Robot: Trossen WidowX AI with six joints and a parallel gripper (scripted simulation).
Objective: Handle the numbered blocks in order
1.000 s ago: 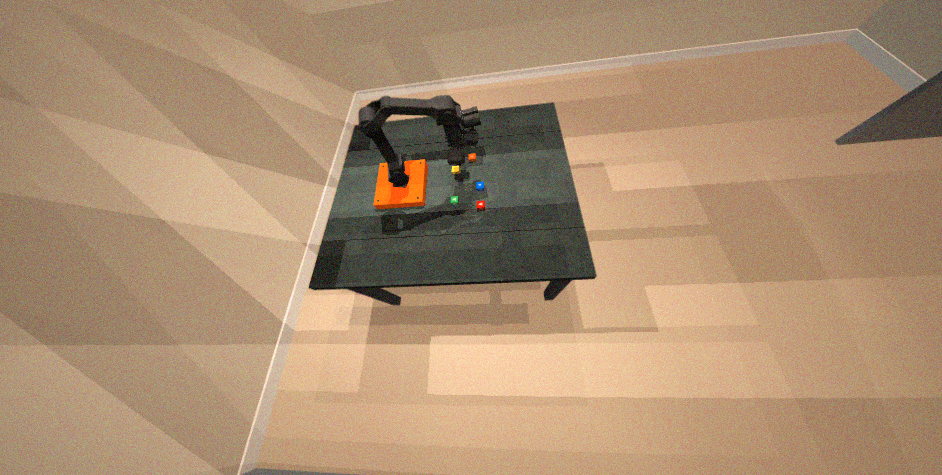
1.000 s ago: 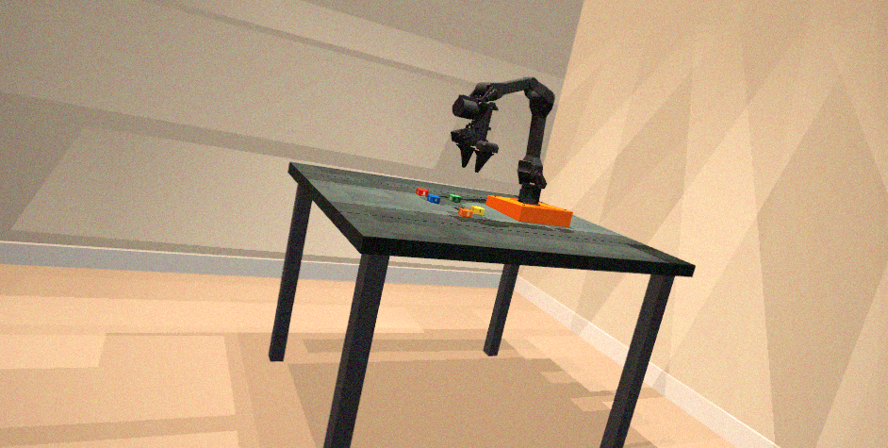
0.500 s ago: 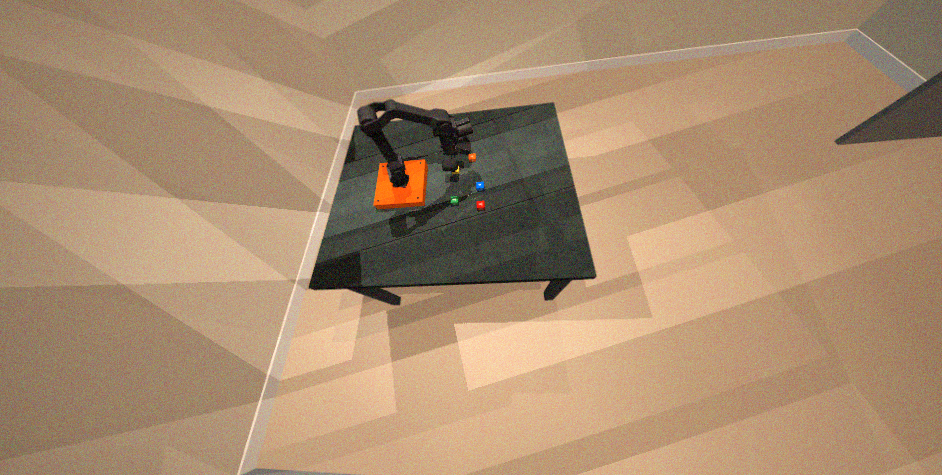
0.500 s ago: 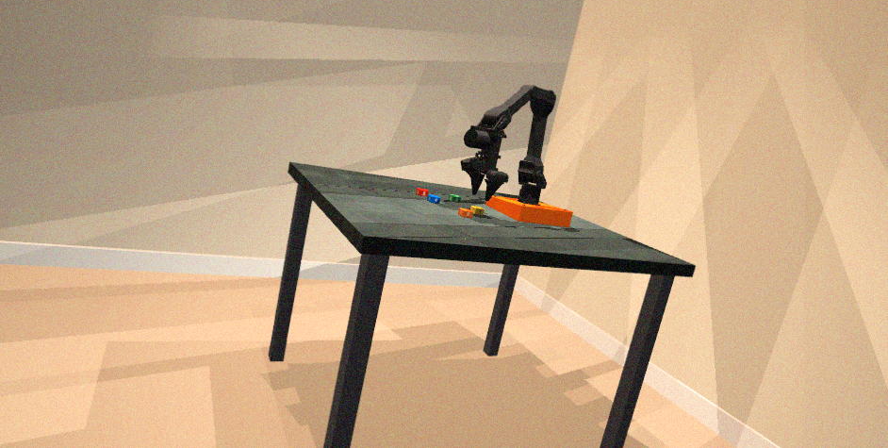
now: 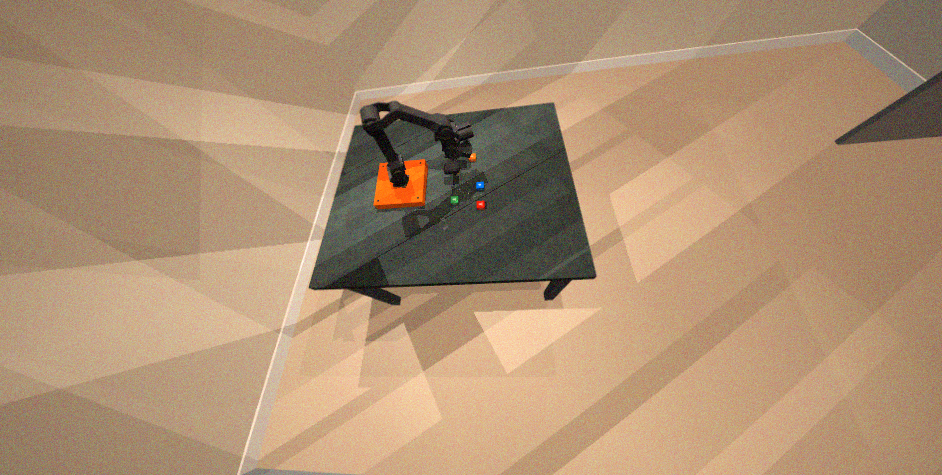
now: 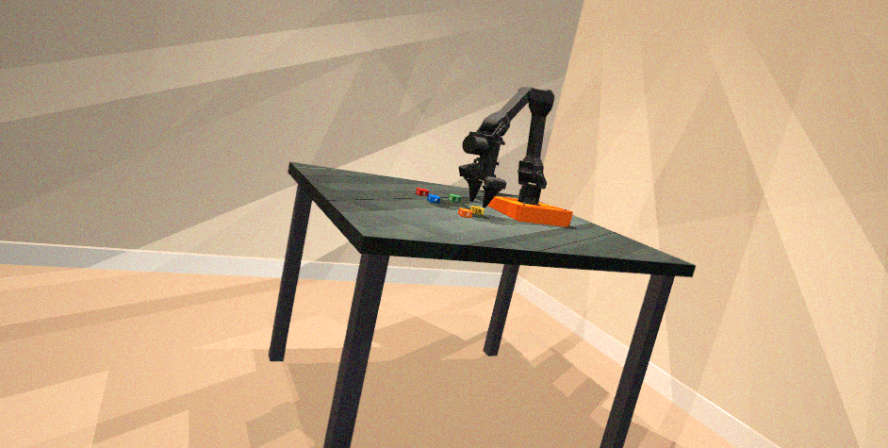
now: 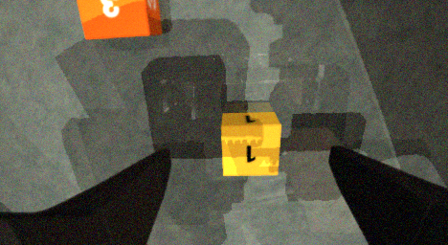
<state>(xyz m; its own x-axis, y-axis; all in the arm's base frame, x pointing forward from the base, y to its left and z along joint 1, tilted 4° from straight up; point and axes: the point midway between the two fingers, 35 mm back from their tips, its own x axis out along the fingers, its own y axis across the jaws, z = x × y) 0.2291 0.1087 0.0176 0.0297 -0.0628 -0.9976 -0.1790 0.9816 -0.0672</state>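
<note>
The yellow block is 20 mm below my gripper tip. From my gripper tip the other things lie so: orange block (70 mm to the left, 60 mm ahead, 20 mm below); blue block (120 mm ahead, 80 mm to the right, 20 mm below); green block (160 mm to the right, 20 mm below, 20 mm ahead).
</note>
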